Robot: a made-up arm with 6 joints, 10 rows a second.
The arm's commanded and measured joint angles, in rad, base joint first. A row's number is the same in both.
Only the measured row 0 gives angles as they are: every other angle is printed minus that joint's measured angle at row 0.
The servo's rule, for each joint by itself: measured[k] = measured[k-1] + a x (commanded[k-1-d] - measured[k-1]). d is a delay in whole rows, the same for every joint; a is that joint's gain. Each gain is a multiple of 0.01, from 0.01 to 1. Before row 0 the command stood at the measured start. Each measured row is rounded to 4 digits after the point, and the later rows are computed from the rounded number. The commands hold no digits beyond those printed.
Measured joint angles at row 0: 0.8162 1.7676 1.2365 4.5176 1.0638 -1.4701
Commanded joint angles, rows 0 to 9: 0.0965 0.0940 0.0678 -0.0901 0.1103 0.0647; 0.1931 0.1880 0.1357 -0.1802 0.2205 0.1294; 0.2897 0.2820 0.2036 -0.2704 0.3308 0.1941; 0.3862 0.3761 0.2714 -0.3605 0.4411 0.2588; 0.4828 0.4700 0.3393 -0.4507 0.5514 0.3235; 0.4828 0.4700 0.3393 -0.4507 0.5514 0.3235; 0.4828 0.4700 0.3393 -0.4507 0.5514 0.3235; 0.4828 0.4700 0.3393 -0.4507 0.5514 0.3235; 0.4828 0.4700 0.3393 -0.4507 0.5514 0.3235; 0.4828 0.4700 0.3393 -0.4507 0.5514 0.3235
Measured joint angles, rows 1 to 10: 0.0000 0.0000 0.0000 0.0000 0.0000 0.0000; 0.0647 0.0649 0.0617 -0.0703 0.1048 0.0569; 0.1507 0.1498 0.1290 -0.1560 0.2147 0.1207; 0.2438 0.2410 0.1969 -0.2452 0.3250 0.1853; 0.3392 0.3342 0.2647 -0.3351 0.4353 0.2500; 0.4354 0.4279 0.3326 -0.4253 0.5456 0.3147; 0.4672 0.4569 0.3387 -0.4451 0.5511 0.3224; 0.4777 0.4659 0.3392 -0.4495 0.5514 0.3234; 0.4811 0.4687 0.3393 -0.4504 0.5514 0.3235; 0.4822 0.4696 0.3393 -0.4506 0.5514 0.3235
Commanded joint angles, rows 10 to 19: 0.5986 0.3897 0.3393 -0.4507 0.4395 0.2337; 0.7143 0.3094 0.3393 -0.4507 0.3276 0.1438; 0.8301 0.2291 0.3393 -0.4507 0.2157 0.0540; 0.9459 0.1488 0.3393 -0.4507 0.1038 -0.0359; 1.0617 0.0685 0.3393 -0.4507 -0.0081 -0.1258; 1.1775 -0.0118 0.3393 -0.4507 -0.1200 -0.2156; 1.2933 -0.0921 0.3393 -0.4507 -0.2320 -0.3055; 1.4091 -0.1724 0.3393 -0.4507 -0.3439 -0.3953; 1.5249 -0.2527 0.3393 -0.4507 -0.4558 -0.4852; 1.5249 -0.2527 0.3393 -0.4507 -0.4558 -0.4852
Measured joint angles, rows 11 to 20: 0.4826 0.4699 0.3393 -0.4507 0.5514 0.3235; 0.5603 0.4146 0.3393 -0.4507 0.4451 0.2445; 0.6635 0.3420 0.3393 -0.4507 0.3335 0.1559; 0.7751 0.2641 0.3393 -0.4507 0.2216 0.0662; 0.8895 0.1845 0.3393 -0.4507 0.1097 -0.0236; 1.0049 0.1045 0.3393 -0.4507 -0.0022 -0.1135; 1.1205 0.0243 0.3393 -0.4507 -0.1141 -0.2033; 1.2363 -0.0560 0.3393 -0.4507 -0.2261 -0.2932; 1.3521 -0.1363 0.3393 -0.4507 -0.3380 -0.3830; 1.4679 -0.2166 0.3393 -0.4507 -0.4499 -0.4729
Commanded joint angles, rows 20 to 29: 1.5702 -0.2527 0.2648 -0.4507 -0.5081 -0.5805; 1.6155 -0.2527 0.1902 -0.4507 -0.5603 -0.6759; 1.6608 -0.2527 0.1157 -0.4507 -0.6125 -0.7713; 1.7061 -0.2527 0.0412 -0.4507 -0.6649 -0.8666; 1.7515 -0.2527 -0.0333 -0.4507 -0.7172 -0.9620; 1.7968 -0.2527 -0.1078 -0.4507 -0.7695 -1.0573; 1.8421 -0.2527 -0.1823 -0.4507 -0.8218 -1.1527; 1.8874 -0.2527 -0.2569 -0.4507 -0.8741 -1.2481; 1.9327 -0.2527 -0.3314 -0.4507 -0.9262 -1.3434; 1.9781 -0.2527 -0.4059 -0.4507 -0.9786 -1.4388
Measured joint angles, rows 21 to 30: 1.5061 -0.2415 0.3393 -0.4507 -0.4555 -0.4837; 1.5490 -0.2492 0.2715 -0.4507 -0.5055 -0.5689; 1.5936 -0.2516 0.1975 -0.4507 -0.5576 -0.6631; 1.6386 -0.2524 0.1231 -0.4507 -0.6098 -0.7583; 1.6838 -0.2526 0.0486 -0.4507 -0.6621 -0.8536; 1.7292 -0.2527 -0.0259 -0.4507 -0.7144 -0.9490; 1.7745 -0.2527 -0.1004 -0.4507 -0.7667 -1.0443; 1.8198 -0.2527 -0.1749 -0.4507 -0.8190 -1.1397; 1.8651 -0.2527 -0.2495 -0.4507 -0.8713 -1.2351; 1.9104 -0.2527 -0.3240 -0.4507 -0.9235 -1.3304
